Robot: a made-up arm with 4 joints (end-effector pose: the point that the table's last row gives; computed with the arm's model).
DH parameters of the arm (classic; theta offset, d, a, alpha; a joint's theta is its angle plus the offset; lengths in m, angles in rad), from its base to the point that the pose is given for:
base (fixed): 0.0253 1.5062 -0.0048 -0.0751
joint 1: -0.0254 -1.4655 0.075 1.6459
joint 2: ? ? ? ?
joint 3: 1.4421 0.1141 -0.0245 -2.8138
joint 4: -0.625 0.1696 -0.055 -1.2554
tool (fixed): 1.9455 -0.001 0 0
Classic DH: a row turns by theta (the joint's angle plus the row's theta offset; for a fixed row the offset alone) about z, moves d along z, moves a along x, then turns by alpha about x.
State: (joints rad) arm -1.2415 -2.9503 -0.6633 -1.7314
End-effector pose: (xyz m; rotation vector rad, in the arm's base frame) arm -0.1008 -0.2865 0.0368 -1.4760 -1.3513 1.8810
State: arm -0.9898 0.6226 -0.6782 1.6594
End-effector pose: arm -0.0937 -0.2674 -0.0635 -1.9813 0.5610 -0.5143
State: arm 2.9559 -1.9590 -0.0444 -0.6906
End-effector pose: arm -0.0926 0.0067 0.0801 -1.4235 1.1210 1.4884
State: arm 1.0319 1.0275 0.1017 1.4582
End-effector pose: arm 0.1114 -0.0560 -0.0538 -0.4327 -1.4176 0.8020
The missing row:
joint 2: 1.2439 0.1322 0.0039 1.5272
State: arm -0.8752 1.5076 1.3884 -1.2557
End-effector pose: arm -0.0661 -0.2217 -0.0101 -1.9218 1.8967 -1.5566
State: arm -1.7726 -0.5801 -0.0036 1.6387
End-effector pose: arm -0.0840 -0.0735 -0.0044 -0.3410 0.9392 -0.8121
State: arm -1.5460 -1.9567 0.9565 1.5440
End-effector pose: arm -0.0238 -0.1862 0.0820 1.2385 1.2423 -0.8029
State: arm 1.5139 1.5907 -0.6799 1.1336
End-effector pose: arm 0.1409 0.0385 -0.0438 -0.2731 -1.9816 0.5645
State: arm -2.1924 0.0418 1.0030 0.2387
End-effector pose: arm -0.0716 -0.1045 0.0916 -0.0469 -1.6506 -1.9447
